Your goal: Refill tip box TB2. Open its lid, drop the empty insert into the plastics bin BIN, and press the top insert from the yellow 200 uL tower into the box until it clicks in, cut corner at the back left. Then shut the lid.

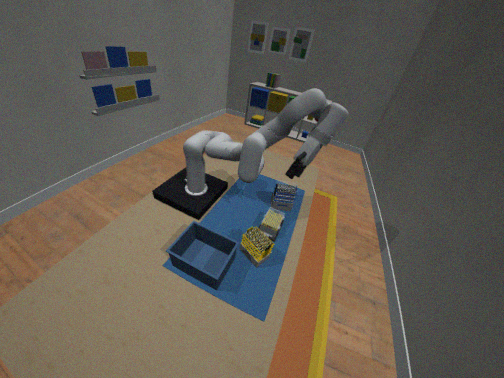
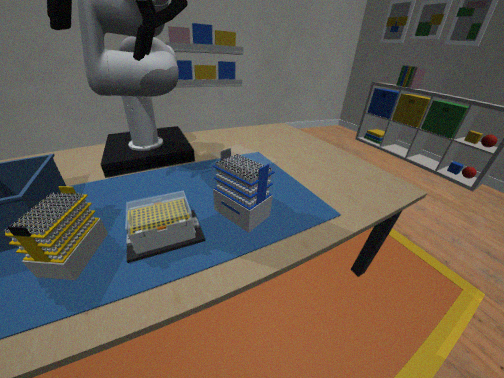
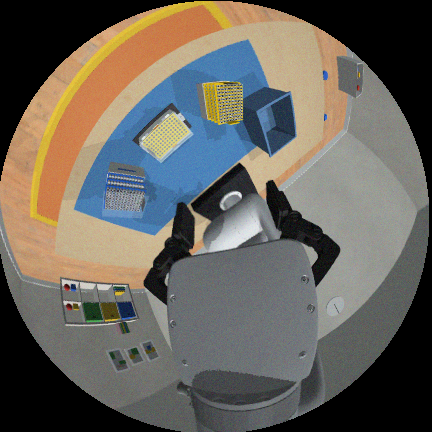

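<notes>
Tip box TB2 (image 1: pixel 272 222) (image 2: pixel 162 237) (image 3: pixel 166 135) stands between the two towers; its clear lid appears shut over a yellow insert. The yellow tower (image 1: pixel 257 243) (image 2: pixel 55 220) (image 3: pixel 229 102) holds several stacked inserts with grey tips on top. The dark blue bin BIN (image 1: pixel 192 267) (image 2: pixel 46 175) (image 3: pixel 256 120) is open-topped and stands beside the yellow tower. My gripper (image 1: pixel 294 175) (image 2: pixel 100 41) (image 3: pixel 226 199) is open and empty, high above the table and apart from the box, tower and bin. Which corner of the insert is cut cannot be made out.
A blue tower (image 1: pixel 284 195) (image 2: pixel 243 185) (image 3: pixel 125 192) stands on the other side of the box. The towers, box and bin stand on a blue mat (image 1: pixel 250 295) (image 2: pixel 150 270). The arm's black base (image 1: pixel 175 192) (image 2: pixel 175 150) is behind the mat.
</notes>
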